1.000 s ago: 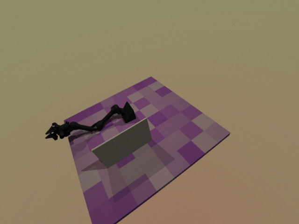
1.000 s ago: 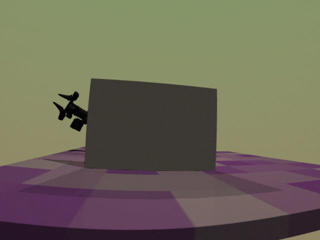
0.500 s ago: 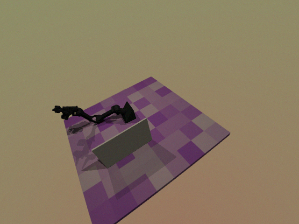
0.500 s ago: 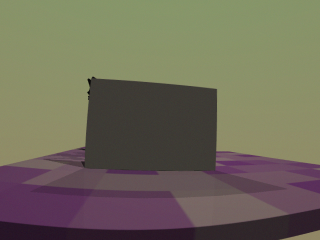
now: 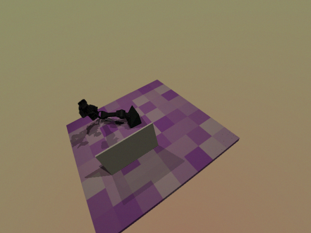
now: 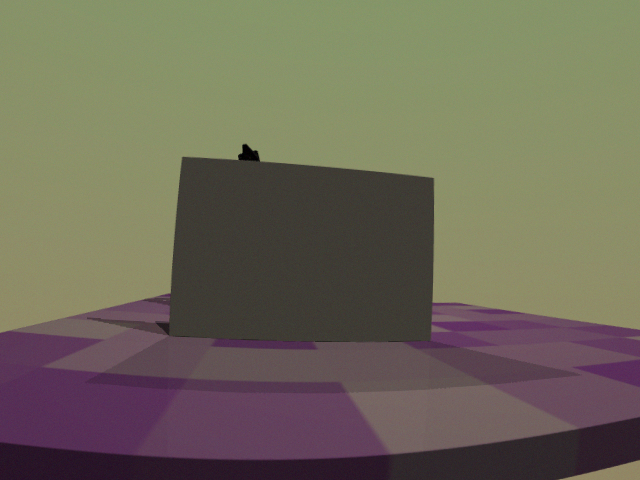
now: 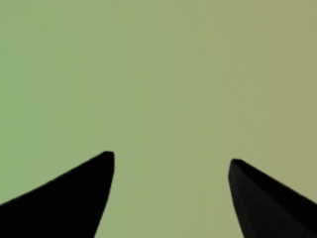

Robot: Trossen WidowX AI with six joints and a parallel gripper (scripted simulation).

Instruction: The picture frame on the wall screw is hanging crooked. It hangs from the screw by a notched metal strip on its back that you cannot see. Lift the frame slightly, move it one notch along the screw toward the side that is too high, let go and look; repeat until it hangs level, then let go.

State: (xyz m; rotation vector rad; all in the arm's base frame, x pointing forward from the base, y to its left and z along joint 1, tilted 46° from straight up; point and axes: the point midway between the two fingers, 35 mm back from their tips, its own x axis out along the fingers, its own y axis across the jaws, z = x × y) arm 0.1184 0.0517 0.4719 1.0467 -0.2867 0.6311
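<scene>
My gripper tip is now 29 cm short of the picture frame, 28 cm above it and 18 cm to the right of it. Round my gripper tip: wall panel (30 cm ahead, 29 cm below, 19 cm to the left).
</scene>
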